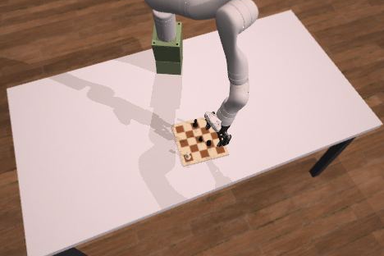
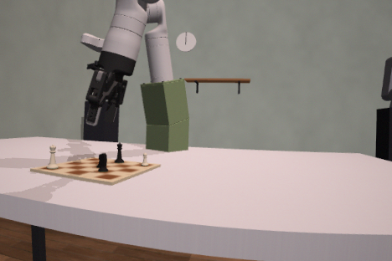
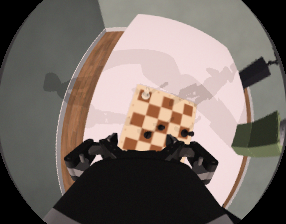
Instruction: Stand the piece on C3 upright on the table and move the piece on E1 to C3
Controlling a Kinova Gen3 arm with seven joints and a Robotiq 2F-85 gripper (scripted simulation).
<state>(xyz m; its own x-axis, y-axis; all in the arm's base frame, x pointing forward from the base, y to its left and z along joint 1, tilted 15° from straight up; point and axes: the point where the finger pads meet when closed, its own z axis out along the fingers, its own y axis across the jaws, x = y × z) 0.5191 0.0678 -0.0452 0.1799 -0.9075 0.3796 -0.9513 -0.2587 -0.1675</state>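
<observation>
The black pawn lies 100 mm below my hand, 50 mm behind it and 40 mm to the right of it. Round my hand: white pawn 130 mm behind, 100 mm below, 40 mm to the left; black piece 140 mm behind, 80 mm below, 40 mm to the right; chessboard 110 mm below, 60 mm behind, 40 mm to the right.
</observation>
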